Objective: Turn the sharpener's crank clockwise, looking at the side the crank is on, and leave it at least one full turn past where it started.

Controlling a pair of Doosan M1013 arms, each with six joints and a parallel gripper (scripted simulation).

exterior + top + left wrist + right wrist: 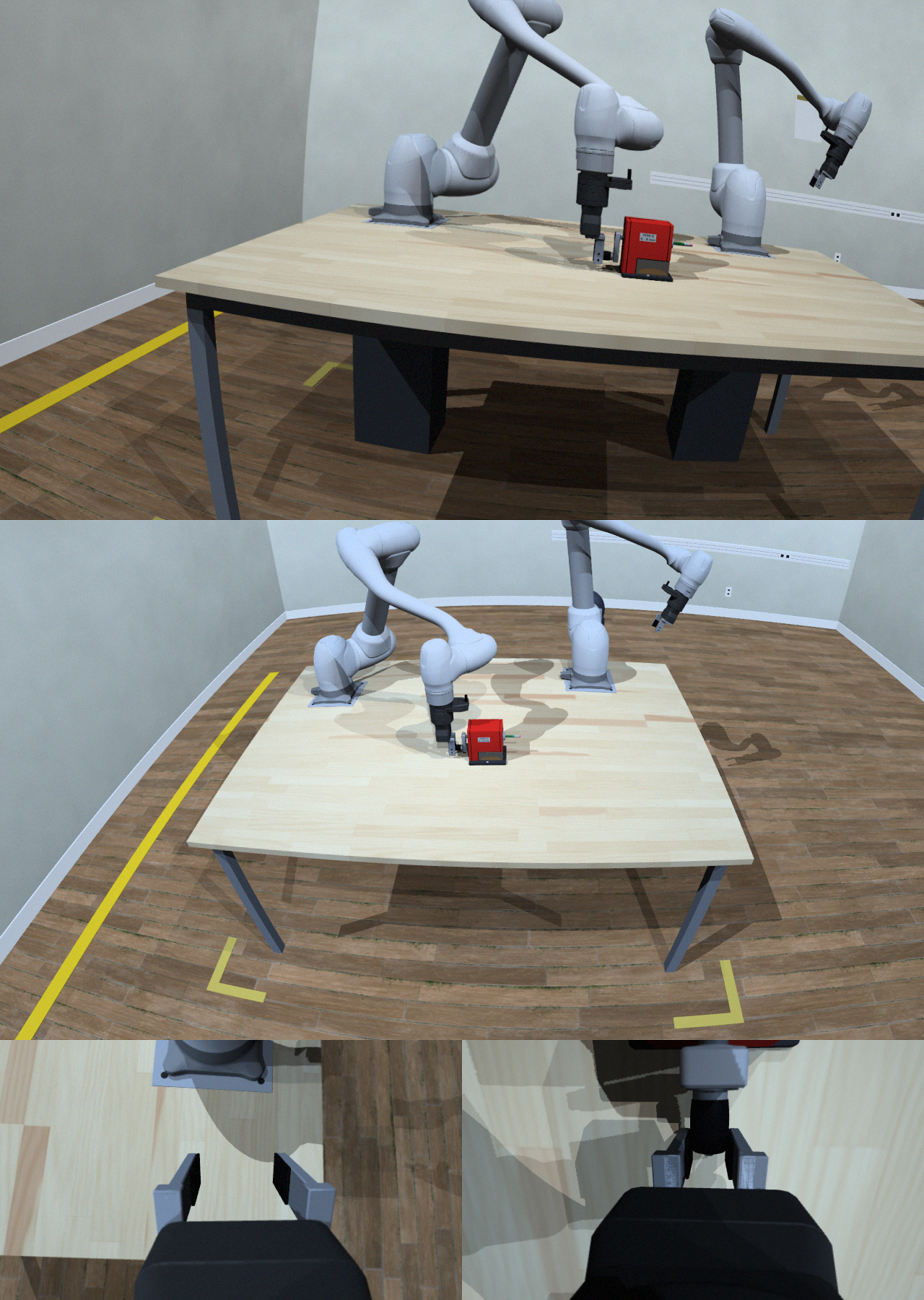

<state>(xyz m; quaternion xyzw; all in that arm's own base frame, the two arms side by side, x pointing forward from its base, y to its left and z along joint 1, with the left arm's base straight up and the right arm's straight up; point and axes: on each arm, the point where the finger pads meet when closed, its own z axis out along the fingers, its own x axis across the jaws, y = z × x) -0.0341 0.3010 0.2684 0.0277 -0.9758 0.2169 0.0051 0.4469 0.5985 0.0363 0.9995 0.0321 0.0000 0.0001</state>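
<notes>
My right gripper is now 20 mm to the right of the black knob.
</notes>
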